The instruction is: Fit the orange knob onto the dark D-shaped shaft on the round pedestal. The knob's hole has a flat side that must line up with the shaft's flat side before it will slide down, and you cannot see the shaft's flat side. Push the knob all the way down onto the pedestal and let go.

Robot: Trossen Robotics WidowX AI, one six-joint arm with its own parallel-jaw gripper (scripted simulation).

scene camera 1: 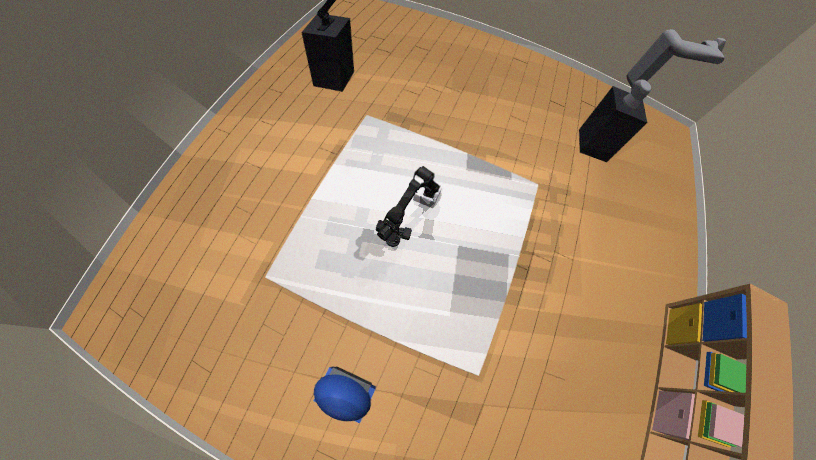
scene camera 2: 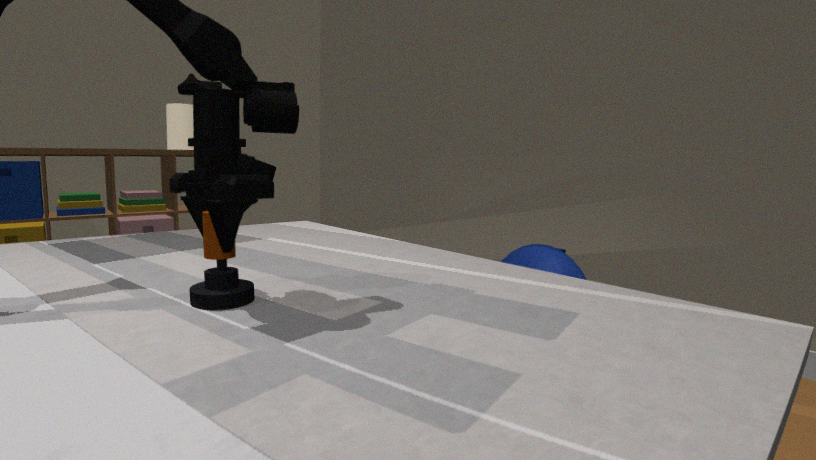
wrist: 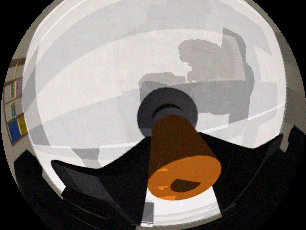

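There's an orange knob that you'd see in the wrist view (181,165) and also in scene camera 2 (212,250).
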